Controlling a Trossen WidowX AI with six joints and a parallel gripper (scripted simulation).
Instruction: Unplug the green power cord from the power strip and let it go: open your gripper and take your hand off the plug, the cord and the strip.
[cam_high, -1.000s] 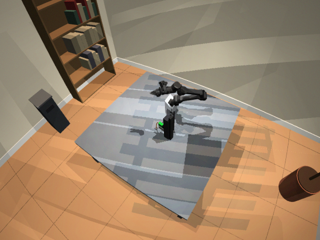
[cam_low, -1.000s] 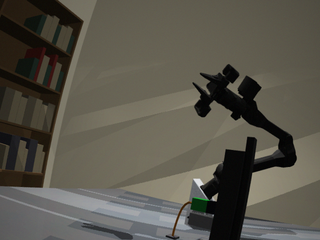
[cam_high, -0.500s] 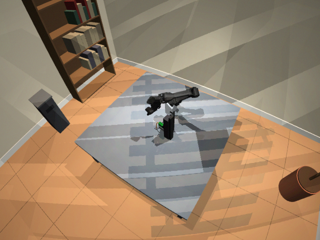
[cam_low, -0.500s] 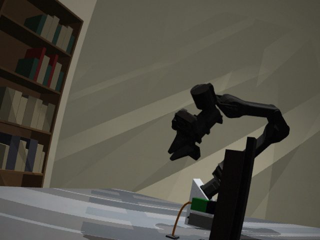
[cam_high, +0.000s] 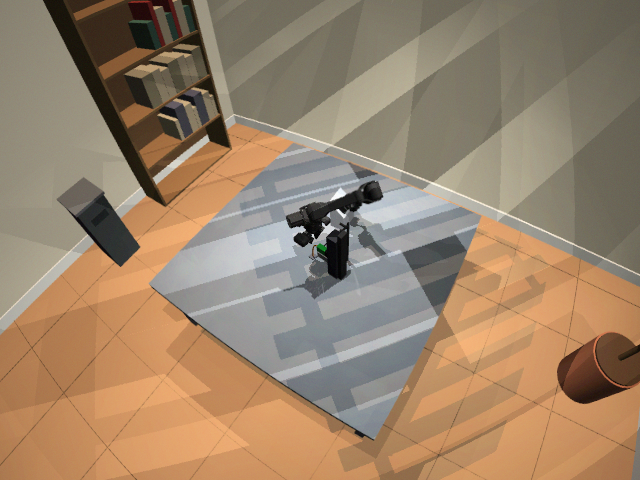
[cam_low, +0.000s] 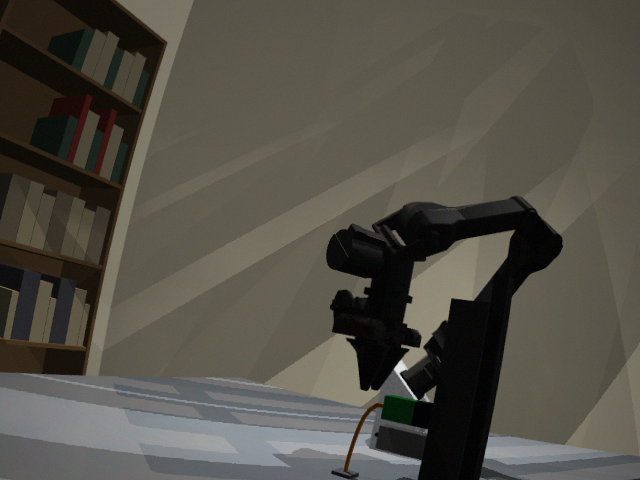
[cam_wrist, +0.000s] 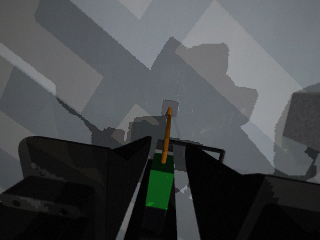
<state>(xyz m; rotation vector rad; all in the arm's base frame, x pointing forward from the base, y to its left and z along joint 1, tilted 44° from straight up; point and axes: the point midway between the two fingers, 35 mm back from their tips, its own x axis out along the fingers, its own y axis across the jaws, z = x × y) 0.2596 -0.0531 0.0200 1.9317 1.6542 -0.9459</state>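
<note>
My gripper tip is now 1 cm short of the green plug, 7 cm to the right of it and 1 cm above it. From my gripper tip the other things lie so: black power strip: 3 cm ahead, 14 cm to the left, 1 cm above; small anchor: 1 cm to the right, 13 cm below.
</note>
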